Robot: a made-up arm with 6 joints. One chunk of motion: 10 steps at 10 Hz.
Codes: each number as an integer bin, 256 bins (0 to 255) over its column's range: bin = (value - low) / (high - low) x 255, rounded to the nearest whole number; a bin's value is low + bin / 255 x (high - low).
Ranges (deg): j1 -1.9..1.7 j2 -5.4..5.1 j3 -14.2..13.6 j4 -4..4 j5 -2.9..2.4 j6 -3.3..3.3
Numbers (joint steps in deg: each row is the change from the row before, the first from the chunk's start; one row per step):
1: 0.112 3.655 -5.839 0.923 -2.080 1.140
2: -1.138 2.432 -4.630 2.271 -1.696 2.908
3: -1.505 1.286 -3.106 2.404 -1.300 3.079
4: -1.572 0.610 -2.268 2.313 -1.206 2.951
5: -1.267 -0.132 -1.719 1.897 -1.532 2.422
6: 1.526 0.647 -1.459 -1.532 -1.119 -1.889
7: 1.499 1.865 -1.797 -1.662 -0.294 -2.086
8: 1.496 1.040 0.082 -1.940 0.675 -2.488
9: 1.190 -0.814 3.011 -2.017 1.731 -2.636
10: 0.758 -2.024 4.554 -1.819 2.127 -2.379
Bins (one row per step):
1: 143 220 77 157 39 172
2: 54 190 88 200 58 240
3: 28 162 102 204 77 246
4: 23 146 109 201 82 242
5: 45 128 114 188 66 221
6: 243 147 117 79 86 55
7: 241 176 114 75 125 47
8: 241 156 131 66 172 31
9: 219 111 158 63 223 26
10: 188 82 172 70 242 36

